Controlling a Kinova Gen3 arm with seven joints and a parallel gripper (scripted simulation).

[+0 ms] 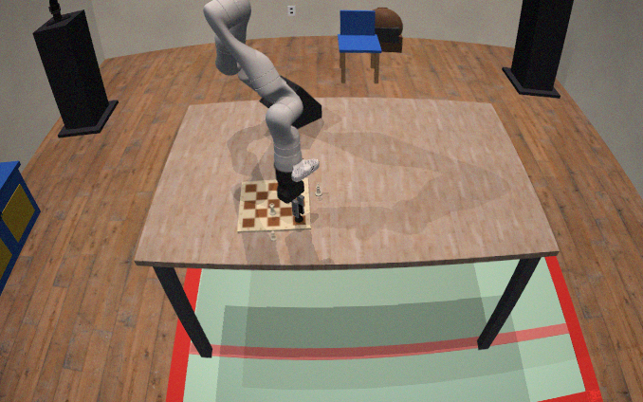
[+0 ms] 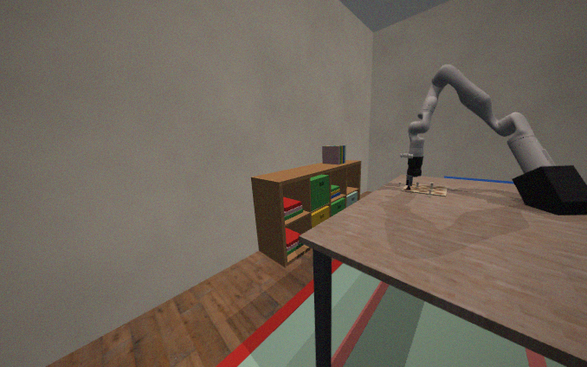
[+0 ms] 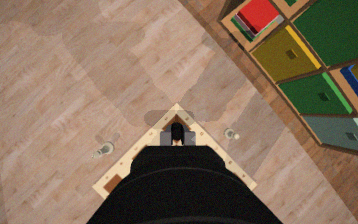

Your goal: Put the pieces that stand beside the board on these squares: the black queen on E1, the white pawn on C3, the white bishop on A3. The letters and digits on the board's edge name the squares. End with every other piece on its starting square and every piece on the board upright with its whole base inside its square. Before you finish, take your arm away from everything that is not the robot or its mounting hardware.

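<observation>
My hand is 1 cm above the black queen. Also, from my hand: white pawn: 7 cm to the right, 7 cm ahead, 4 cm below; then chessboard: 8 cm to the right, 7 cm behind, 5 cm below.
</observation>
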